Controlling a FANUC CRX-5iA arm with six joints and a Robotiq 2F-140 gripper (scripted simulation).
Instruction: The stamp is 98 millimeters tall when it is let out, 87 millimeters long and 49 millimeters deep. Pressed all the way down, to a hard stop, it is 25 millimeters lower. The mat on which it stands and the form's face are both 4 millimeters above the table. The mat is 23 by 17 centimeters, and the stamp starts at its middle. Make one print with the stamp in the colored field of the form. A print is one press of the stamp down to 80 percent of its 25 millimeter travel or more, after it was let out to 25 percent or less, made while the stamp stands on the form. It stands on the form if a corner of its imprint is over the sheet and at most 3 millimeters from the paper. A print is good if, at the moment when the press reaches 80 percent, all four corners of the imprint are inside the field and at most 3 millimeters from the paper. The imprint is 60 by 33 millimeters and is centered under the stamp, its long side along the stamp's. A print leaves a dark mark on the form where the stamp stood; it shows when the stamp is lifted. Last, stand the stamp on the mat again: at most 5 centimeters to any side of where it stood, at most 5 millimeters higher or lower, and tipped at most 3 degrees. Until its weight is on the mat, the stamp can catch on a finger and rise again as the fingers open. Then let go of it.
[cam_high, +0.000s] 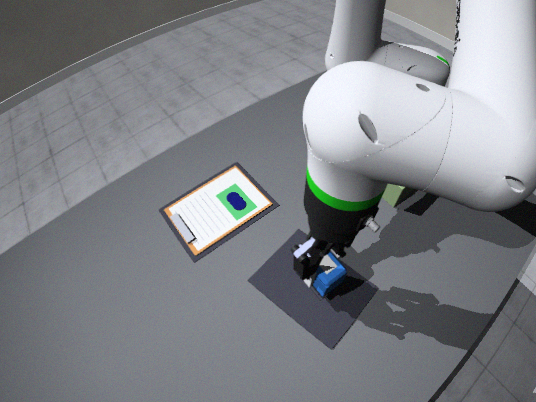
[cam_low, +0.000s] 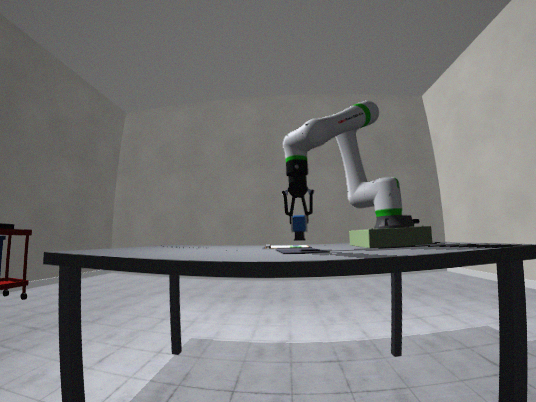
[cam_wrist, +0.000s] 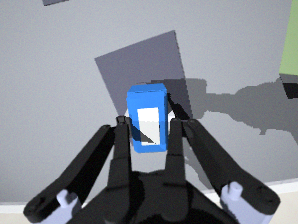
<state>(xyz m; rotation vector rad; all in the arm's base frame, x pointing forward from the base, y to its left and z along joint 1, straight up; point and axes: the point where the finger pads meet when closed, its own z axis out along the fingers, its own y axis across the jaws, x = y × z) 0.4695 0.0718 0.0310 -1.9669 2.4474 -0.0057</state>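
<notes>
Now: the dark mat 11 cm below my hand. Also, from my hand: blue stamp: 2 cm below.
</notes>
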